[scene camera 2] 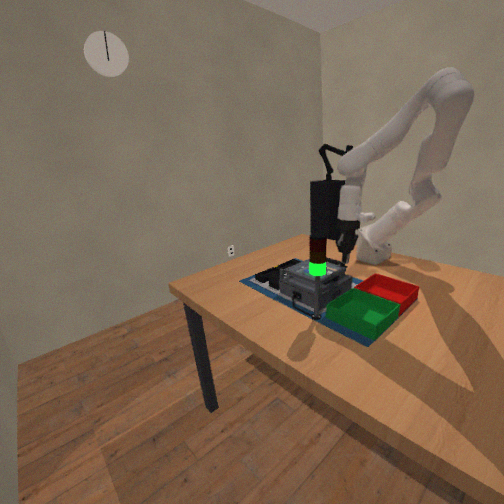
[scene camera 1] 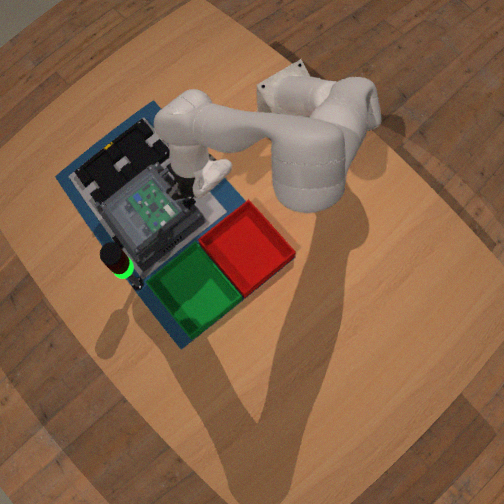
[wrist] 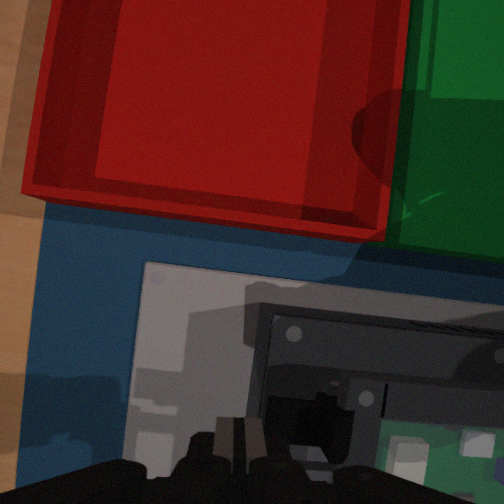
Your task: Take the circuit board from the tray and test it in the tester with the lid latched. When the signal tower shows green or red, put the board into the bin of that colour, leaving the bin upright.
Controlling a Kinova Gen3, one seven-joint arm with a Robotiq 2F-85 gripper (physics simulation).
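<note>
The green circuit board [scene camera 1: 152, 205] lies in the grey tester [scene camera 1: 150, 215]; its corner shows in the wrist view [wrist: 440, 460]. I cannot tell whether the lid is over it. The signal tower [scene camera 1: 116, 259] at the tester's front corner glows green [scene camera 2: 317, 267]. My gripper [scene camera 1: 182, 192] [scene camera 2: 346, 255] hangs low over the tester's edge nearest the red bin. In the wrist view its finger pads [wrist: 240, 440] are pressed together with nothing between them. The green bin [scene camera 1: 195, 290] and red bin [scene camera 1: 247, 247] stand upright and empty.
The black tray [scene camera 1: 120, 162] sits beyond the tester on the blue mat [scene camera 1: 165, 320]. The bins touch side by side next to the tester, and both show in the wrist view, red [wrist: 220, 110] and green [wrist: 455, 125]. The arm's base [scene camera 1: 285, 85] is at the table's back.
</note>
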